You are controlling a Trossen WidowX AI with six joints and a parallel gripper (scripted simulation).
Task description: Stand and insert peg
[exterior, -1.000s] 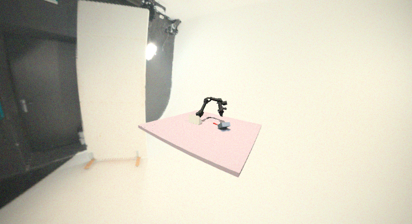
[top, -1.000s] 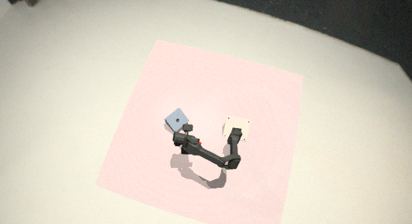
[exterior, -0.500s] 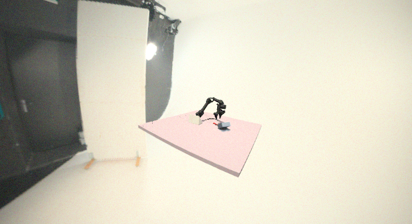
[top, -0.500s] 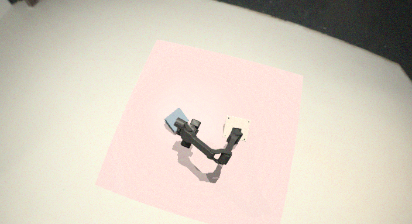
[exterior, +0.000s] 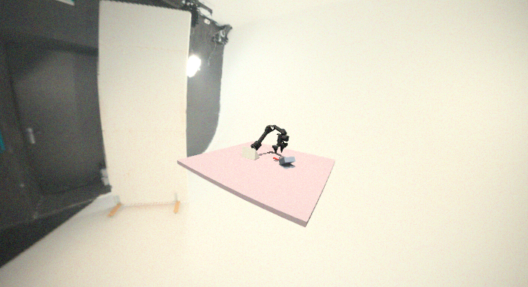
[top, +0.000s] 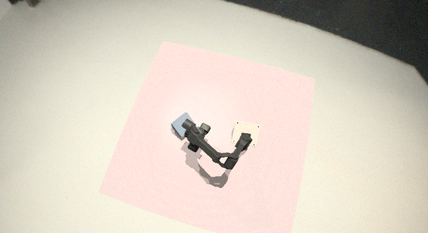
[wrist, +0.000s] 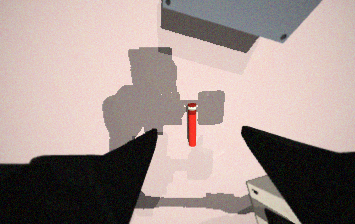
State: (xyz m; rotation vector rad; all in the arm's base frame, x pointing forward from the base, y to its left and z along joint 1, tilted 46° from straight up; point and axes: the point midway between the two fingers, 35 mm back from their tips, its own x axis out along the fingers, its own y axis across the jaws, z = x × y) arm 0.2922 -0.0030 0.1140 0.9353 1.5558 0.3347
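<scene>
My gripper tip is 70 mm above the red peg and 10 mm past it. From my gripper tip the other things lie so: panel 130 mm ahead, 110 mm to the right, 20 mm below.
</scene>
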